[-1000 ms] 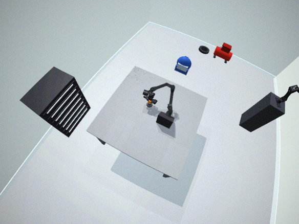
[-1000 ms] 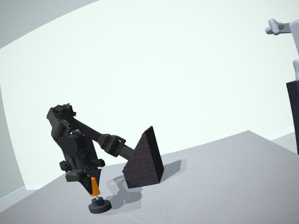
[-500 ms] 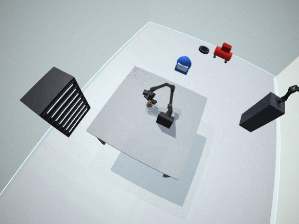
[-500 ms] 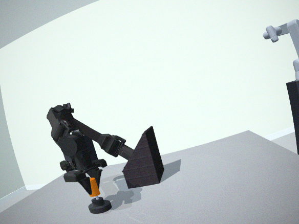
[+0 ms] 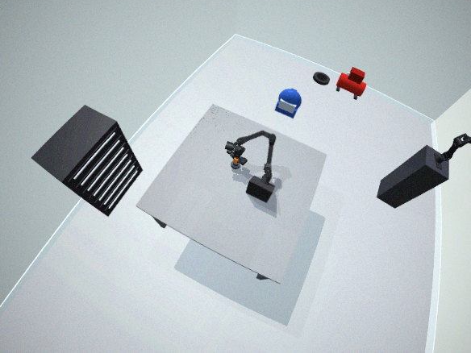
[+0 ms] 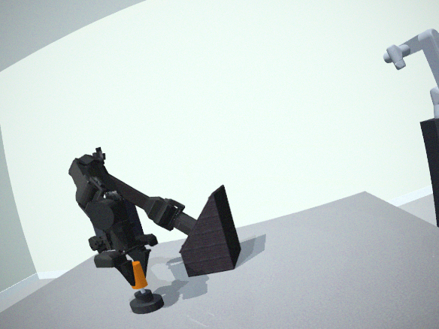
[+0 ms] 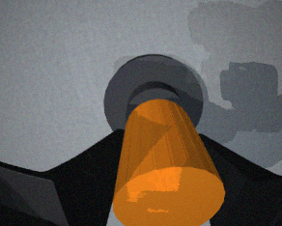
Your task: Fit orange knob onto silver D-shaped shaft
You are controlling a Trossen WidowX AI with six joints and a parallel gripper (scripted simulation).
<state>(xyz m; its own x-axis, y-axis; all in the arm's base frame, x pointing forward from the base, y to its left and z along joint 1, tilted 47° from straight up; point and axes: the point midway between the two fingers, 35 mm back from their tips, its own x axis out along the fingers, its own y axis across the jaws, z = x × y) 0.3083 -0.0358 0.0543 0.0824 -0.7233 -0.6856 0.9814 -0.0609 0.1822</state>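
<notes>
My gripper tip is now 3 cm below the orange knob. Round my gripper tip: dark round pedestal 4 cm below.
</notes>
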